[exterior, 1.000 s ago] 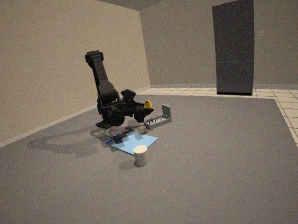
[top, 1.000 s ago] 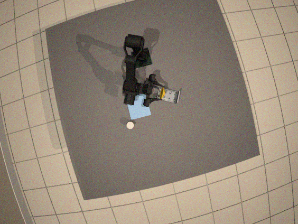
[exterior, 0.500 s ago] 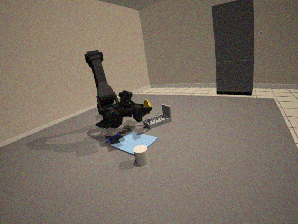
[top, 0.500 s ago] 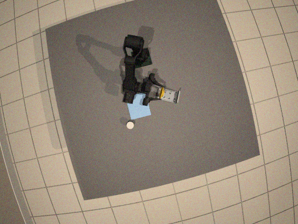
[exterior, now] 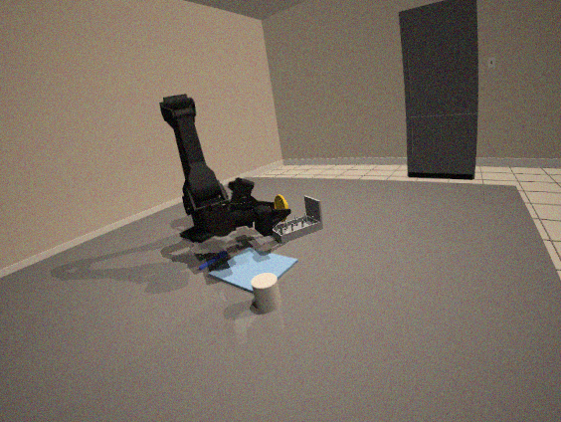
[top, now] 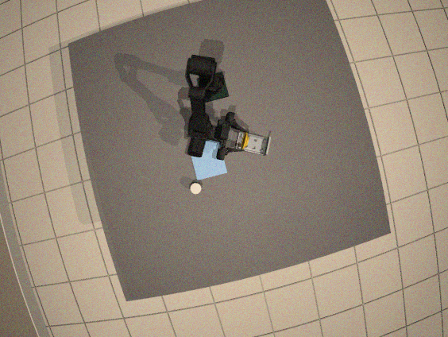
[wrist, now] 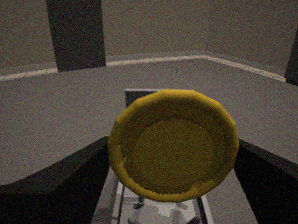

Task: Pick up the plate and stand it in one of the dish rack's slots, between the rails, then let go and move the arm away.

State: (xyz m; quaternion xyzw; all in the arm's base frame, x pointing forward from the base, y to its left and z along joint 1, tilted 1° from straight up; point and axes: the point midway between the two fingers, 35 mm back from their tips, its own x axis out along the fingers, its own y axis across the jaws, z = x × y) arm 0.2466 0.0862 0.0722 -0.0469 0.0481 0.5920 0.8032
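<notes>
Now: the grey dish rack 60 mm below my gripper tip and 30 mm to the left of it. From my gripper tip the other things lie so: yellow plate (10 mm to the right); blue spoon (190 mm to the right, 70 mm below, 60 mm behind); light blue mat (160 mm to the right, 80 mm below, 60 mm ahead).
</notes>
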